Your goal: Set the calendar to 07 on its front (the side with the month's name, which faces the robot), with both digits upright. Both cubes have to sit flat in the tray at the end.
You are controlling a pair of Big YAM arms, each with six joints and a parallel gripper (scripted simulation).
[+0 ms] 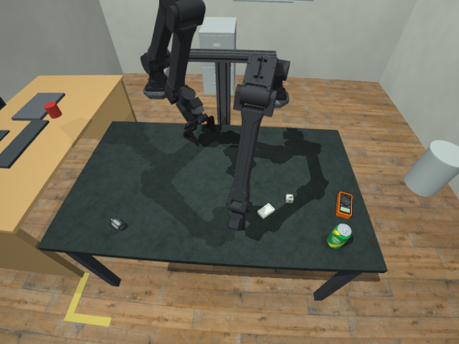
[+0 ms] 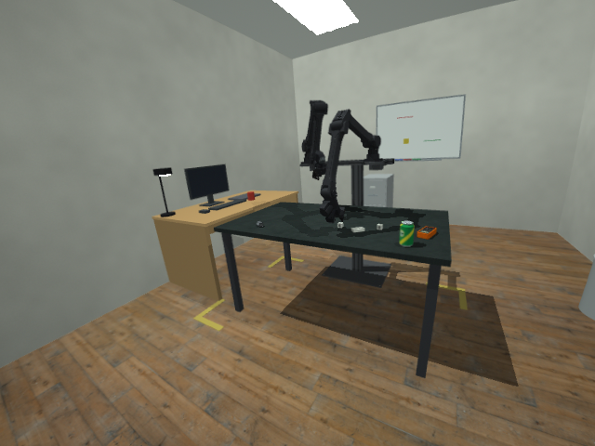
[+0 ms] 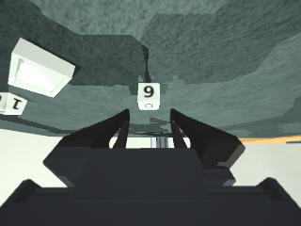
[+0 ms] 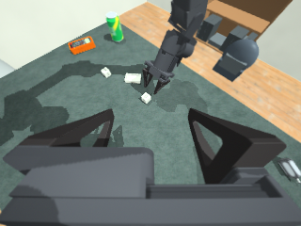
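My left gripper is now 40 mm above the white number cube and 30 mm past it.
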